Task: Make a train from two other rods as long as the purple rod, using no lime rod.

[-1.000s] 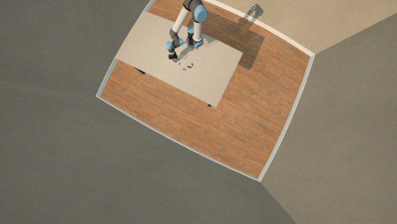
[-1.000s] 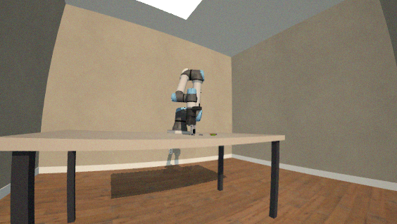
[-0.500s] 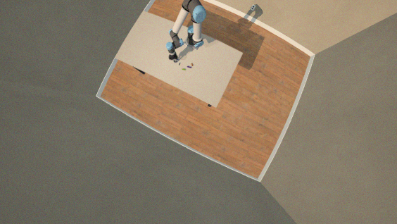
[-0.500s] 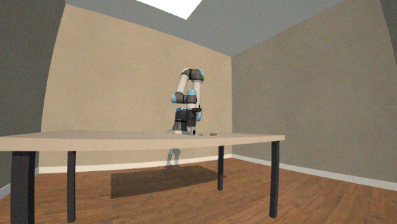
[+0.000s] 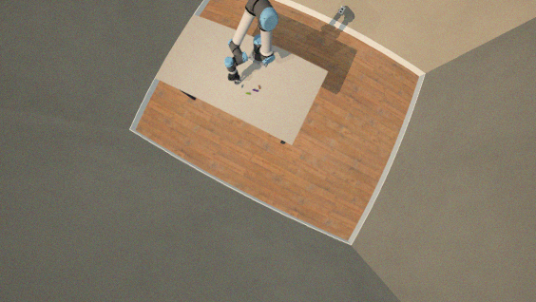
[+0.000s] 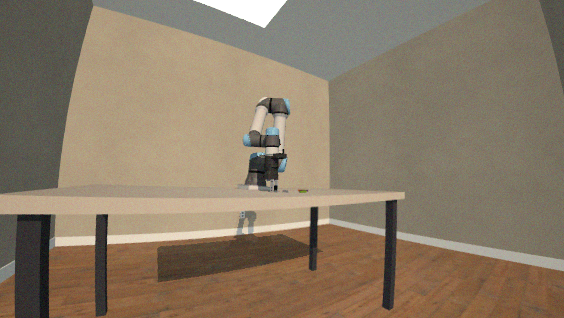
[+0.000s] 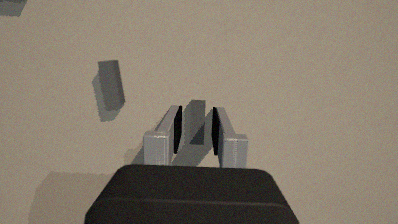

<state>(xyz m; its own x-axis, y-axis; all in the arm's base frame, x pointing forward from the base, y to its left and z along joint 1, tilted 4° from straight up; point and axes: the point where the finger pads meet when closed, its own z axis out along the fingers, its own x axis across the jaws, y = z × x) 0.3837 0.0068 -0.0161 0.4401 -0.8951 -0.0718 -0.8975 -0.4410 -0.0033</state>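
The small blue rod is 40 mm behind my hand, 10 mm to the left of it and 10 mm below it. The rest, counted from my hand: purple rod (200 mm to the left, 50 mm behind, 10 mm below); then orange rod (210 mm to the left, 100 mm behind, 10 mm below); then lime rod (160 mm to the left, 20 mm ahead, 10 mm below).
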